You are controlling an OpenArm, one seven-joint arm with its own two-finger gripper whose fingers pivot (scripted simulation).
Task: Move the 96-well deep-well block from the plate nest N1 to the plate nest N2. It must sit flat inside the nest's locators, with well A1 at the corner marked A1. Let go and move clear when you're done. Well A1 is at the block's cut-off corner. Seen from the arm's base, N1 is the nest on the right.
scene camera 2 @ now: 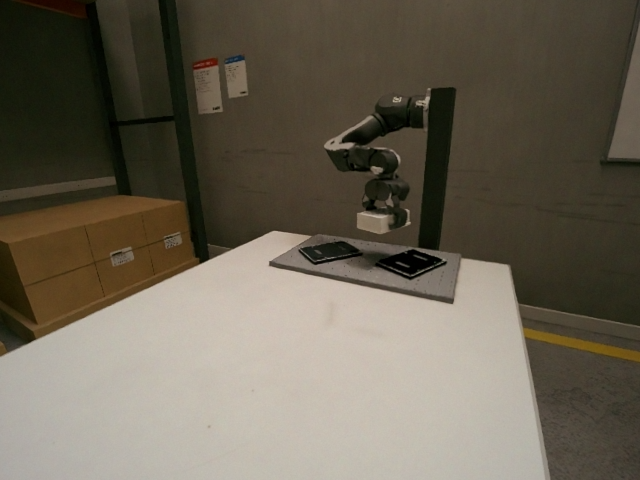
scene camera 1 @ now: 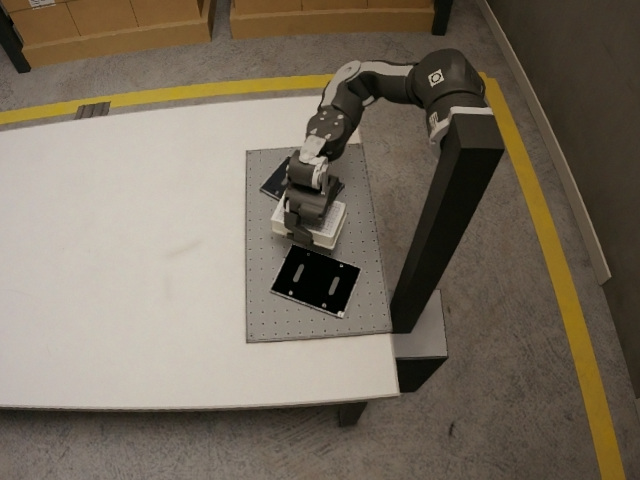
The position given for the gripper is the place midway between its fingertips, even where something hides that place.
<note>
In view: the gripper (scene camera 1: 308,221), a white deep-well block (scene camera 1: 325,235), an arm column (scene camera 1: 473,147) and a nest (scene camera 1: 312,288).
The white deep-well block shows as well in scene camera 2 (scene camera 2: 378,221). The gripper shows as well in scene camera 2 (scene camera 2: 383,225).
</note>
